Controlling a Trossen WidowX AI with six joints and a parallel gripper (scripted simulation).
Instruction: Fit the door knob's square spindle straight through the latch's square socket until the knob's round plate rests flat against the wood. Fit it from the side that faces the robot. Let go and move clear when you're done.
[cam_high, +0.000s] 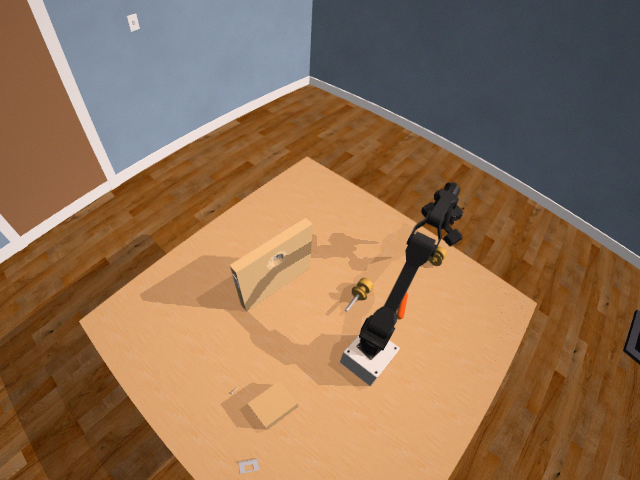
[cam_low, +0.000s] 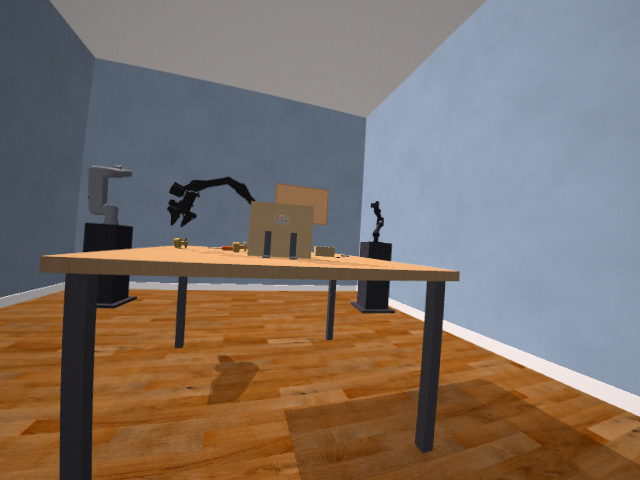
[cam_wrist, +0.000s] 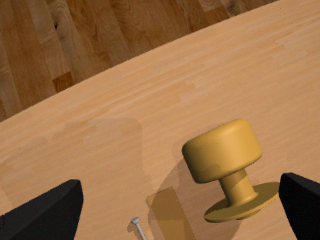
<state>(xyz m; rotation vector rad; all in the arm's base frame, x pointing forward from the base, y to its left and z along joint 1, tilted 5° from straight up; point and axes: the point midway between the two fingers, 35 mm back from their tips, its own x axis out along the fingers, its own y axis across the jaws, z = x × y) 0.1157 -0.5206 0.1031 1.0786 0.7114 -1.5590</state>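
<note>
Now: hand 290 mm short of the square socket, 570 mm to the right of it and 30 mm below it. The rest, counted from my hand: upright wooden slab (290 mm ahead, 570 mm to the left); then orange screwdriver (60 mm behind, 240 mm to the left, 140 mm below); then small wood block (50 mm behind, 860 mm to the left, 130 mm below).
</note>
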